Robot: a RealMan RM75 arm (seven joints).
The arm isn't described. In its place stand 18 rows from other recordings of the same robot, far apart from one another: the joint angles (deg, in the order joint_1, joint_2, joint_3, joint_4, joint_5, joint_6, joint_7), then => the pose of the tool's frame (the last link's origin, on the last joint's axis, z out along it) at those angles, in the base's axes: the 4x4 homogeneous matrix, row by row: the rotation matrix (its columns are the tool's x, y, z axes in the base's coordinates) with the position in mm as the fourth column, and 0 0 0 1 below.
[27.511 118.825 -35.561 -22.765 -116.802 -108.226 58.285] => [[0.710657, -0.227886, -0.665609, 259.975], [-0.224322, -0.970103, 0.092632, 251.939], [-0.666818, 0.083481, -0.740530, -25.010], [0, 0, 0, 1]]
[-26.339 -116.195 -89.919 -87.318 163.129 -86.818 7.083] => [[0.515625, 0.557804, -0.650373, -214.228], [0.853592, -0.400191, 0.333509, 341.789], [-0.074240, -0.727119, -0.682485, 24.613], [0, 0, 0, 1]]
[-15.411 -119.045 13.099 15.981 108.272 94.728 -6.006] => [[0.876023, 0.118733, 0.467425, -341.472], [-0.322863, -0.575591, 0.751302, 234.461], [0.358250, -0.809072, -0.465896, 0.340], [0, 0, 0, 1]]
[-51.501 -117.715 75.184 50.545 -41.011 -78.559 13.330] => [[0.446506, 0.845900, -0.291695, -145.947], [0.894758, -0.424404, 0.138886, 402.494], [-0.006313, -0.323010, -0.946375, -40.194], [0, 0, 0, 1]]
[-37.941 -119.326 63.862 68.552 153.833 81.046 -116.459] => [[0.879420, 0.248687, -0.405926, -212.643], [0.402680, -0.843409, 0.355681, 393.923], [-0.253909, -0.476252, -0.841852, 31.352], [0, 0, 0, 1]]
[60.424 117.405 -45.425 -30.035 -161.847 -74.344 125.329] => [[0.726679, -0.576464, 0.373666, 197.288], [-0.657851, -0.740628, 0.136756, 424.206], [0.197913, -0.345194, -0.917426, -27.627], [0, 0, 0, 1]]
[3.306 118.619 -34.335 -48.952 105.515 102.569 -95.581] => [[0.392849, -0.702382, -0.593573, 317.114], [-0.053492, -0.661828, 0.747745, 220.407], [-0.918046, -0.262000, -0.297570, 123.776], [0, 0, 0, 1]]
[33.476 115.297 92.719 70.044 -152.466 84.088 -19.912] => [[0.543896, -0.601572, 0.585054, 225.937], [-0.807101, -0.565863, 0.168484, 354.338], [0.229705, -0.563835, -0.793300, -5.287], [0, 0, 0, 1]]
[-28.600 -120.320 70.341 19.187 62.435 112.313 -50.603] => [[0.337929, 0.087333, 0.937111, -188.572], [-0.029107, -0.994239, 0.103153, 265.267], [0.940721, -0.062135, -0.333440, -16.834], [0, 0, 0, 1]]
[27.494 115.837 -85.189 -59.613 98.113 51.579 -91.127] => [[0.843191, -0.351086, -0.407146, 153.106], [-0.097463, -0.844595, 0.526460, 389.501], [-0.528706, -0.404225, -0.746373, -11.166], [0, 0, 0, 1]]
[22.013 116.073 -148.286 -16.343 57.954 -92.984 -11.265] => [[0.722144, -0.452954, -0.522820, 273.585], [0.507682, -0.166329, 0.845336, 296.279], [-0.469859, -0.875881, 0.109843, 10.080], [0, 0, 0, 1]]
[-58.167 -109.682 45.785 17.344 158.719 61.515 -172.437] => [[-0.023908, 0.903483, -0.427957, -257.948], [0.960123, 0.140028, 0.241982, 436.143], [0.278553, -0.405107, -0.870803, 2.477], [0, 0, 0, 1]]
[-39.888 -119.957 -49.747 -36.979 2.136 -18.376 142.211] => [[0.856655, 0.463383, 0.226755, -155.959], [0.240744, -0.747825, 0.618708, 372.375], [0.456272, -0.475430, -0.752185, -150.137], [0, 0, 0, 1]]
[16.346 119.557 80.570 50.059 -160.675 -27.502 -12.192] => [[0.852896, -0.515890, -0.080161, 257.488], [0.004856, -0.145695, 0.989318, 386.889], [-0.522058, -0.844175, -0.121757, 7.233], [0, 0, 0, 1]]
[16.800 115.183 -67.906 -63.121 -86.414 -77.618 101.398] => [[0.698271, -0.546603, -0.462216, 216.008], [-0.342070, -0.822000, 0.455306, 332.172], [-0.628813, -0.159816, -0.760955, 45.349], [0, 0, 0, 1]]
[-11.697 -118.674 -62.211 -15.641 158.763 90.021 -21.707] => [[0.475560, 0.751393, 0.457441, -305.252], [-0.277514, -0.365307, 0.888559, 255.939], [0.834763, -0.549509, 0.034797, 2.484], [0, 0, 0, 1]]
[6.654 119.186 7.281 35.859 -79.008 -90.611 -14.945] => [[0.632834, -0.765489, 0.116393, 325.431], [0.080649, 0.214671, 0.973351, 191.868], [-0.770076, -0.606583, 0.197587, -45.413], [0, 0, 0, 1]]
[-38.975 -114.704 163.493 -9.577 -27.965 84.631 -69.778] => [[0.548232, 0.679614, 0.487408, -273.996], [0.469933, -0.732421, 0.492669, 336.640], [0.691813, -0.041047, -0.720909, -26.411], [0, 0, 0, 1]]
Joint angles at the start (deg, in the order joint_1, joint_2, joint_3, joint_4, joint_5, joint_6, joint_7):
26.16, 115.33, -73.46, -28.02, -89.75, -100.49, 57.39
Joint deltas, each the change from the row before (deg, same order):
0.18, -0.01, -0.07, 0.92, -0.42, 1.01, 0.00
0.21, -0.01, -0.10, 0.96, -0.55, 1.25, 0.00
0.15, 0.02, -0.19, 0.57, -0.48, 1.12, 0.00
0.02, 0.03, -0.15, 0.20, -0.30, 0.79, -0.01
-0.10, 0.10, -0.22, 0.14, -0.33, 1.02, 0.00
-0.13, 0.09, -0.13, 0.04, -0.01, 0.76, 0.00
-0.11, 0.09, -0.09, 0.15, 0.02, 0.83, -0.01
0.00, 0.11, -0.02, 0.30, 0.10, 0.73, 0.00
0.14, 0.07, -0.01, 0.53, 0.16, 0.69, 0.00
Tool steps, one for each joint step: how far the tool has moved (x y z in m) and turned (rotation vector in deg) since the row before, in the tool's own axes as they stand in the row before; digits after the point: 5 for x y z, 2 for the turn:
0.00412, -0.00055, 0.00043, 0.55, 0.82, 0.84
0.00476, -0.00083, 0.00055, 0.63, 1.09, 0.87
0.00374, -0.00086, 0.00079, 0.47, 1.03, 0.53
0.00238, -0.00062, 0.00051, 0.36, 0.71, 0.23
0.00319, -0.00041, 0.00087, 0.50, 0.83, 0.30
0.00188, -0.00056, 0.00059, 0.55, 0.40, 0.18
0.00209, -0.00068, 0.00058, 0.65, 0.38, 0.26
0.00162, -0.00080, 0.00089, 0.60, 0.21, 0.32
0.00150, -0.00098, 0.00091, 0.55, 0.17, 0.42

